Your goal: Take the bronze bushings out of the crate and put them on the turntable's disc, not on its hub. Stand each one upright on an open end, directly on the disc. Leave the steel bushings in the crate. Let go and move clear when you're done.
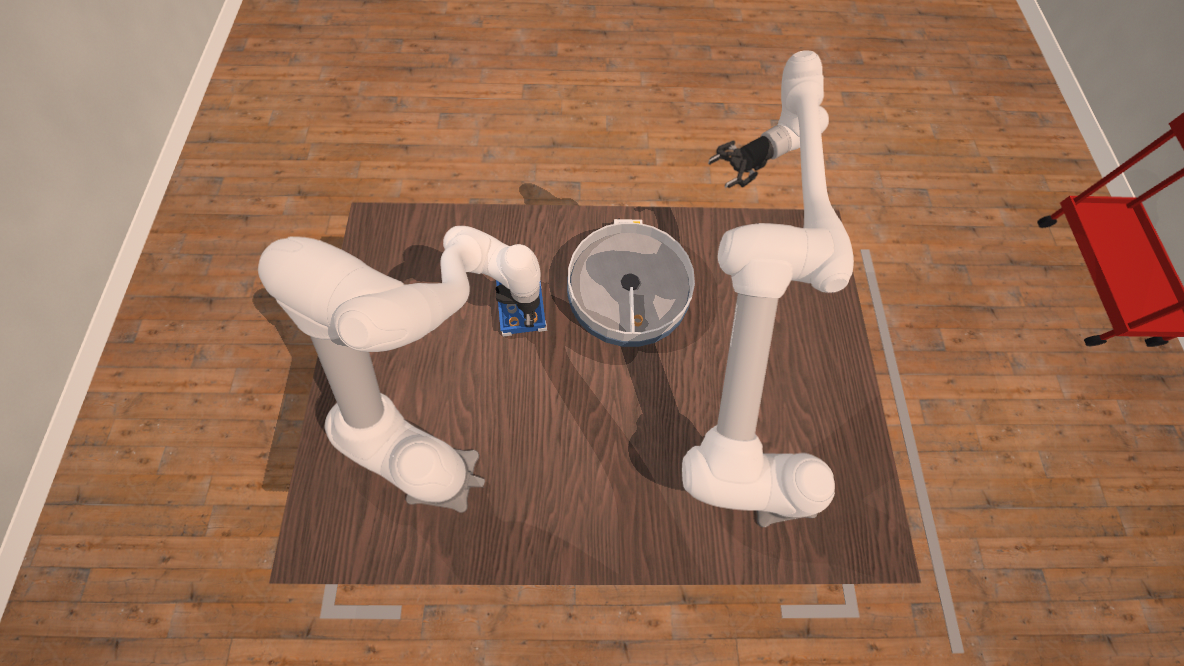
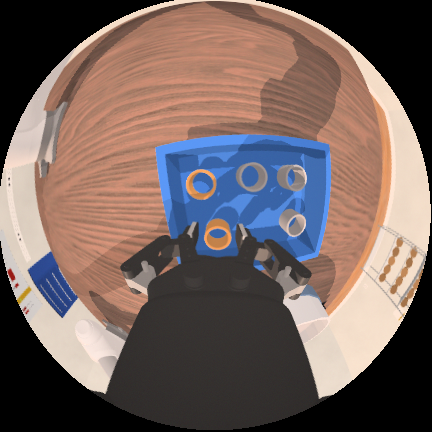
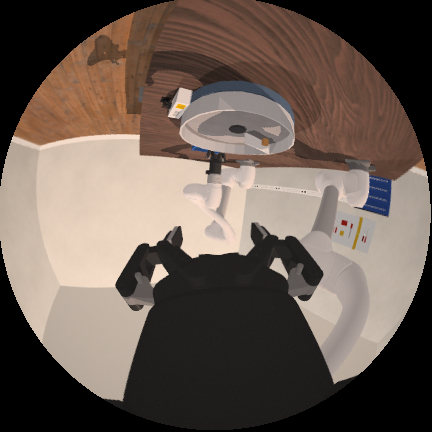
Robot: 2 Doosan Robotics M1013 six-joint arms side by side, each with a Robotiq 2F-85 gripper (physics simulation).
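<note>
The blue crate (image 1: pixel 523 329) (image 2: pixel 243 139) holds two bronze bushings. One bronze bushing (image 2: pixel 188 184) stands near a corner. The other bronze bushing (image 2: pixel 217 224) appears between the fingers of my open left gripper (image 2: pixel 216 229), which holds nothing; the exact height gap is unclear. Three steel bushings (image 2: pixel 239 177) (image 2: pixel 281 176) (image 2: pixel 285 223) are also in the crate. The turntable's grey disc (image 1: pixel 592 285) carries a bronze bushing (image 1: pixel 642 319) (image 3: pixel 265 142), seemingly upright, beside the divider and apart from the dark hub (image 1: pixel 630 281) (image 3: pixel 237 129). My right gripper (image 1: pixel 721 172) is open and empty, beyond the table's back edge.
A raised wall (image 1: pixel 567 284) rings the turntable, and a light divider (image 1: pixel 632 313) runs from the hub toward the front. A small white box (image 1: pixel 626 222) (image 3: pixel 180 103) sits behind the turntable. A red cart (image 1: pixel 1117 256) stands on the floor at the far right.
</note>
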